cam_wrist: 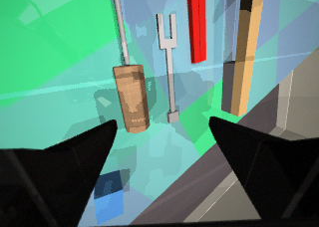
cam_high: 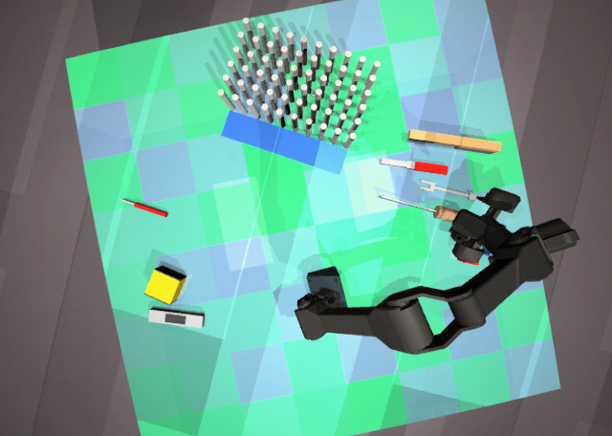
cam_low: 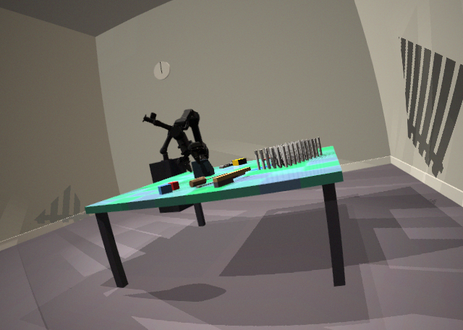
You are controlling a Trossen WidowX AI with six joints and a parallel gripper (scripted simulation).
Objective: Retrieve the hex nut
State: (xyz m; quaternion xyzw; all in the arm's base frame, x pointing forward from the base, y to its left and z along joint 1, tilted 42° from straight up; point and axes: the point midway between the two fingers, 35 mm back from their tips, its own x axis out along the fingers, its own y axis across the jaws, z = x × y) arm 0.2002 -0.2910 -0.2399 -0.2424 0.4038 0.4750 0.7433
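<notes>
Right now my gripper tip is 6 cm short of the grey fork tool and 9 cm above it. Also, from my gripper tip: red block (13 cm behind, 4 cm to the right, 7 cm below); then blue cube (12 cm behind, 12 cm to the right, 7 cm below); then wire hook tool (3 cm ahead, 11 cm to the left, 8 cm below).
</notes>
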